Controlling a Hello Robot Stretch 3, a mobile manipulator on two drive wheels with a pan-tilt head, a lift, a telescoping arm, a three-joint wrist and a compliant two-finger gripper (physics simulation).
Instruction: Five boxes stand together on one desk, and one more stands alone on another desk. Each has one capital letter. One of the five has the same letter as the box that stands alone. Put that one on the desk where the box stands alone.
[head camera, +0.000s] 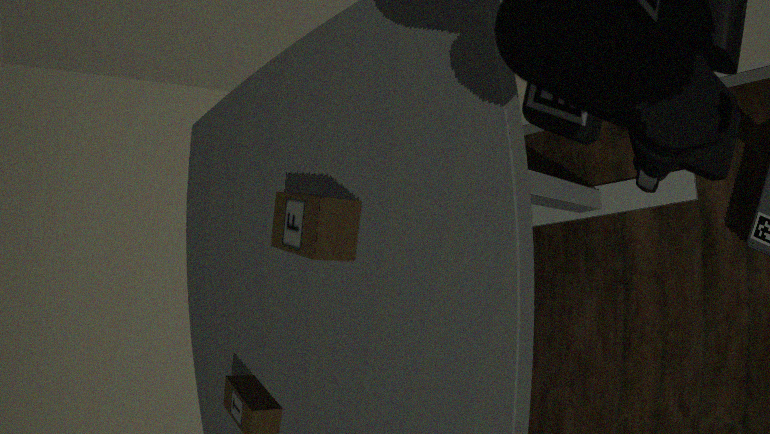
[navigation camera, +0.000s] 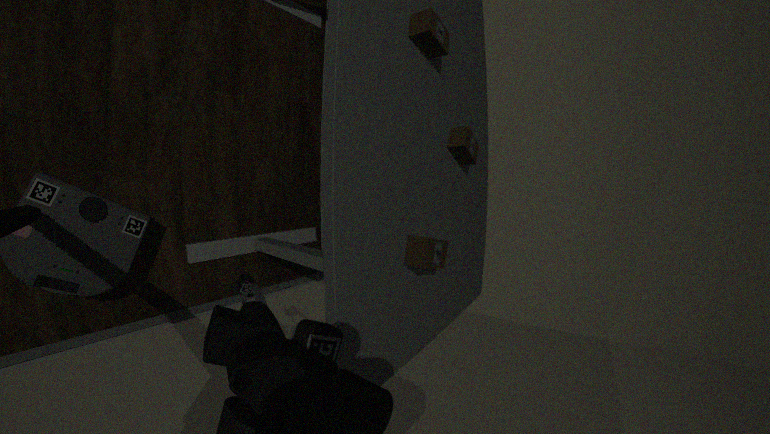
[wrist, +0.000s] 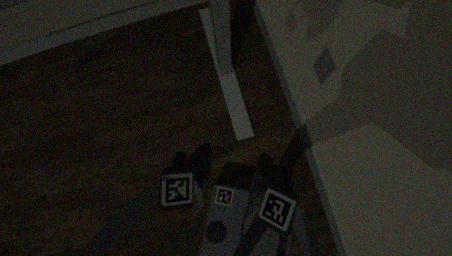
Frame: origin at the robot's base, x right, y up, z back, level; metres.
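Where they show: gripper, fingertip midpoint: (navigation camera: 237, 299) (wrist: 233, 166); robot's base, link origin: (navigation camera: 93, 208) (wrist: 219, 223).
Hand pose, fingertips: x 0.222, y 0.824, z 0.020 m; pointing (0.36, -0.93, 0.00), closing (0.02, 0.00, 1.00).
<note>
Things, the pixels of their top centre, and the offset from my fingertips. Level surfaces: height alone.
- brown box with the letter F, top centre: (head camera: 293, 223) (navigation camera: 437, 254) dx +0.281, dy +0.176, dz -0.190 m
- grey desk, surface height: dy +0.126 m
- second brown box, top centre: (head camera: 236, 408) (navigation camera: 472, 145) dx +0.344, dy +0.176, dz -0.497 m
- third brown box, top centre: (navigation camera: 440, 31) dx +0.075, dy +0.176, dz -0.614 m
A brown box with the letter F (head camera: 318, 229) (navigation camera: 425, 254) stands on the grey desk (head camera: 420, 301) (navigation camera: 372, 188). A second brown box (head camera: 264, 417) (navigation camera: 463, 144) stands farther along near the wall side; its letter is partly turned away and I cannot tell it for sure. A third brown box (navigation camera: 428, 32) shows in the navigation view, its letter unreadable. My gripper (wrist: 233, 166) is open and empty in the wrist view, its two fingertips apart over the floor. The wrist body shows dark at the top right of the head view, beyond the desk's edge. The box that stands alone does not show.
A wall (head camera: 97, 226) (navigation camera: 620, 161) runs along the desk's far side, and another wall (wrist: 390, 200) stands close to the gripper's right. White desk legs (head camera: 647, 194) (navigation camera: 221, 249) (wrist: 237, 110) reach the wooden floor. My base (navigation camera: 80, 237) stands on this floor.
</note>
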